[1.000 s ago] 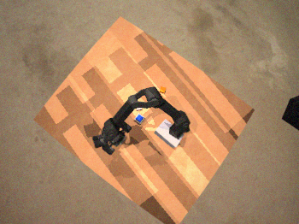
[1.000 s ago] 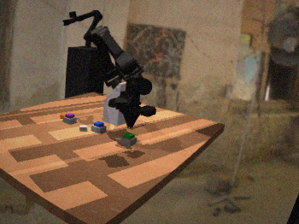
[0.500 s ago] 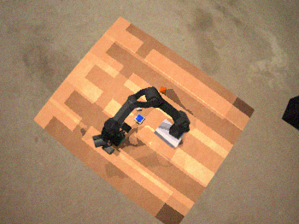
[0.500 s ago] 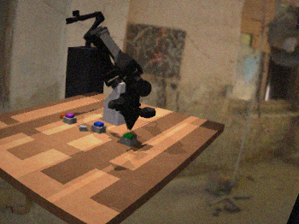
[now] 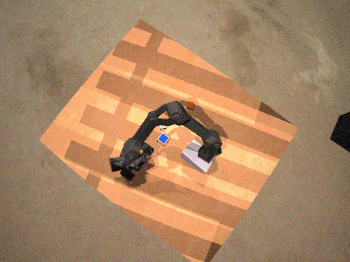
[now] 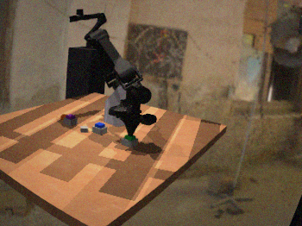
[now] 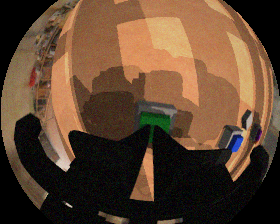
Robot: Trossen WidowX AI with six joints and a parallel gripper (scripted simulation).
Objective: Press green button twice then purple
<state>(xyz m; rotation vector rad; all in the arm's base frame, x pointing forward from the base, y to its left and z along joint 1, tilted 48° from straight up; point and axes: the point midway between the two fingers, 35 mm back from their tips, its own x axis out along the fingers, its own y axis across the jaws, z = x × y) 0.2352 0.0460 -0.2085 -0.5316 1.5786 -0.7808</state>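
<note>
Now: gripper tip 1 cm above the green button. The rest, counted from my gripper tip: small grey block: 22 cm to the right, 3 cm below; then blue button: 17 cm to the right, 4 cm behind, 1 cm below; then purple button: 33 cm to the right, 3 cm behind, 1 cm below.
</note>
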